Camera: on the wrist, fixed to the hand. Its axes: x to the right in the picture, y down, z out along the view.
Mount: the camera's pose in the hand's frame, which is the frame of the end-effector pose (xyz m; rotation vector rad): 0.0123 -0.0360 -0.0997 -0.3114 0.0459 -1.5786
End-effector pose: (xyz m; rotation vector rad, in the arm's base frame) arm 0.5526 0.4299 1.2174 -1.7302 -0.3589 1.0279
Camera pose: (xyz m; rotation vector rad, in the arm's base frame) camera 0.6455 0.3906 1.2522 -1.1192 -1.5589 -0.2513
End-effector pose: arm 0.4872 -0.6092 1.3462 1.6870 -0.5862 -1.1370
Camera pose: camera 0.5766 -0.5591 1.3166 1.7432 1.1720 -2.0280
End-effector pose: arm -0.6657 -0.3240 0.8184 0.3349 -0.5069 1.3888
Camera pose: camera -0.6148 -0.2685 0.7428 0.3097 -0.2519 -0.2131
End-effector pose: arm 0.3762 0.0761 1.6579 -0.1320 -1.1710 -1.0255
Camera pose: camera 0.4198 -0.0086 1.6098 0.6890 -0.9353 -2.5516
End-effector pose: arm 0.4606 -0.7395 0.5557 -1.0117 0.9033 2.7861
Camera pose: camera 0.5164 -0.7652 0.4685 -1.0524 -0.3562 1.4889
